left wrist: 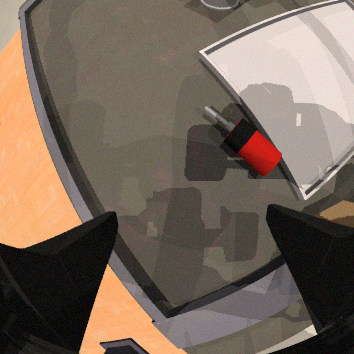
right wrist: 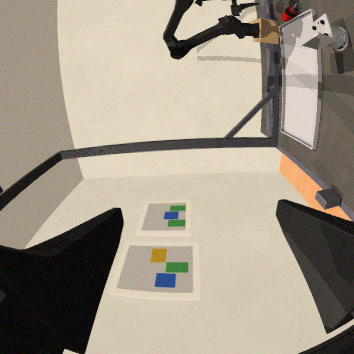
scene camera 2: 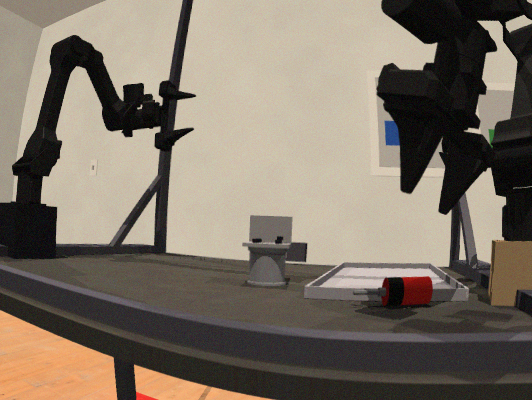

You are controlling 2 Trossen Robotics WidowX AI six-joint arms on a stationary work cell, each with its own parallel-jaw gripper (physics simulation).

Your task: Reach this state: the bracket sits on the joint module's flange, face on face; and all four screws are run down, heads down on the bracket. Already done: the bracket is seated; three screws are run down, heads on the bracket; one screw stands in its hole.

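Places are measured from the left arm's base along level axes (x ahead, y left, z up), in millimetres.
Pixels of known places: left gripper, fingertip midpoint: (left wrist: pixel 193 216) (scene camera 2: pixel 426 204); right gripper, fingertip midpoint: (right wrist: pixel 202 212) (scene camera 2: pixel 194 111); left arm's base, origin of the base link: (right wrist: pixel 255 30) (scene camera 2: pixel 528 240).
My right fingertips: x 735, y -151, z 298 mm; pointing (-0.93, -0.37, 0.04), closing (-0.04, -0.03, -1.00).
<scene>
Ahead of a thing's pixels: the offset from my right fingertips to its top centre.
The grey bracket (scene camera 2: pixel 271 229) (right wrist: pixel 324 29) sits on the round grey joint module {331 mm back, 147 mm left, 312 mm down} (scene camera 2: pixel 267 269) (right wrist: pixel 342 39), its plate upright. Dark screw heads {323 mm back, 171 mm left, 304 mm down} (scene camera 2: pixel 256 240) show on the bracket's base; a screw {338 mm back, 124 mm left, 298 mm down} (scene camera 2: pixel 279 239) at the right stands a bit taller in the scene view. The individual screws are too small to tell apart fully. The red and black screwdriver {558 mm back, 229 mm left, 341 mm down} (scene camera 2: pixel 417 291) (left wrist: pixel 260 152) (right wrist: pixel 288 13) lies on the table, its grey shaft pointing toward the module's side. My left gripper (scene camera 2: pixel 425 202) (left wrist: pixel 193 216) is open and empty, high above the screwdriver. My right gripper (scene camera 2: pixel 193 112) (right wrist: pixel 202 212) is open and empty, raised away at the left.
A shallow white tray {495 mm back, 1 mm right, 360 mm down} (scene camera 2: pixel 325 292) (left wrist: pixel 310 40) (right wrist: pixel 300 100) lies beside the screwdriver and the module. A tan block {735 mm back, 151 mm left, 298 mm down} (scene camera 2: pixel 504 272) (left wrist: pixel 342 212) (right wrist: pixel 266 31) stands under the left arm's base. A small dark box {184 mm back, 224 mm right, 318 mm down} (scene camera 2: pixel 299 252) (right wrist: pixel 328 198) shows beyond the module. Frame posts (scene camera 2: pixel 162 200) rise at the back.
</scene>
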